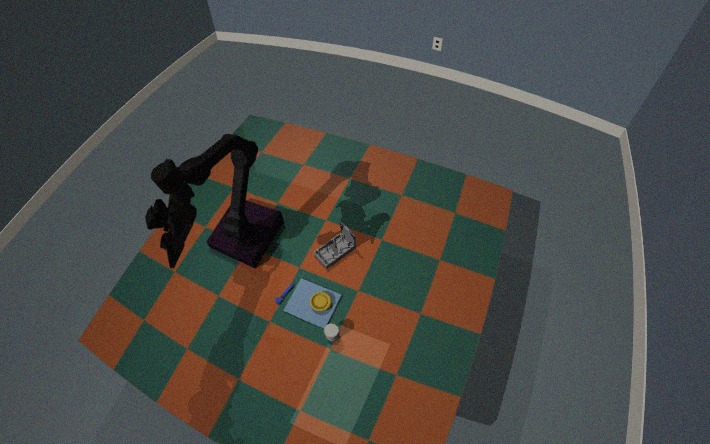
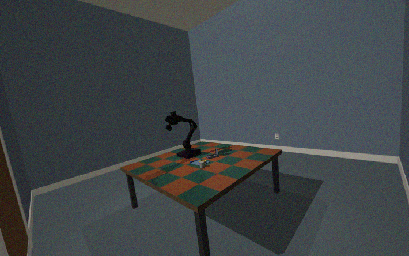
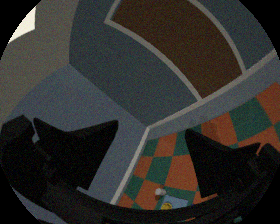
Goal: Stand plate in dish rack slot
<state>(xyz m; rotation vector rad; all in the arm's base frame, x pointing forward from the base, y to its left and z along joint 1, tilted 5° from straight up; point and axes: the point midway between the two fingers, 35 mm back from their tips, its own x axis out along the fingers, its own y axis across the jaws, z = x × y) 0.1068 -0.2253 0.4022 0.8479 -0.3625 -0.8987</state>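
My gripper tip is now 420 mm above the yellow plate, 220 mm short of it and 210 mm to the right of it. From my gripper tip the other things lie so: white cup (420 mm below, 310 mm ahead, 130 mm to the left); blue spoon (440 mm below, 170 mm to the left, 100 mm ahead); light blue sheet (440 mm below, 200 mm to the left, 200 mm ahead).
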